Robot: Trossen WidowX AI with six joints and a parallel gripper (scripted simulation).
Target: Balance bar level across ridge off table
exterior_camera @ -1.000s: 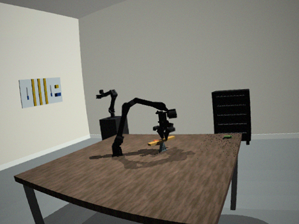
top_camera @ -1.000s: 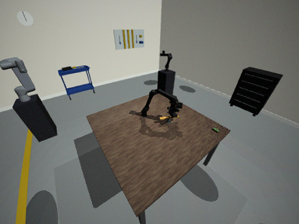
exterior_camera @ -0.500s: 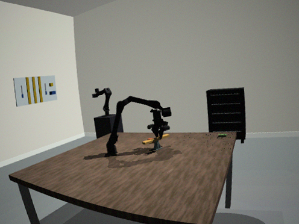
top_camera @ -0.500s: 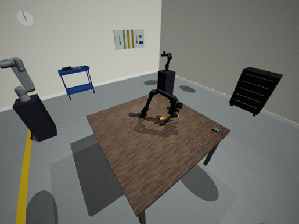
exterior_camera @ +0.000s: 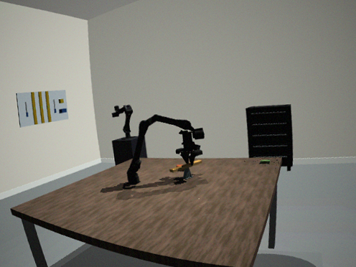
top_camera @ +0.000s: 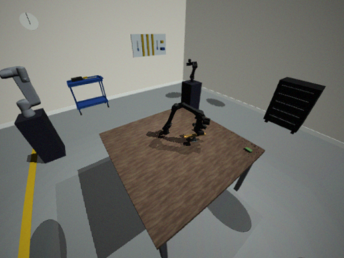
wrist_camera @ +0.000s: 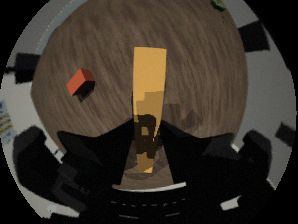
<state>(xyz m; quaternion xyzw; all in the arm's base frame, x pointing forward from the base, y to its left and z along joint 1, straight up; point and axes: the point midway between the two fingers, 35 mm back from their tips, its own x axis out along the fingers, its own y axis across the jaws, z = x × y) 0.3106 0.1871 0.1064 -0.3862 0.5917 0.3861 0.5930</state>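
Now: the bar 10 mm behind my gripper tip and 30 mm to the right of it. The rest, counted from my gripper tip: orange block (130 mm behind, 130 mm to the left, 60 mm below); then green block (430 mm ahead, 310 mm to the left, 60 mm below).
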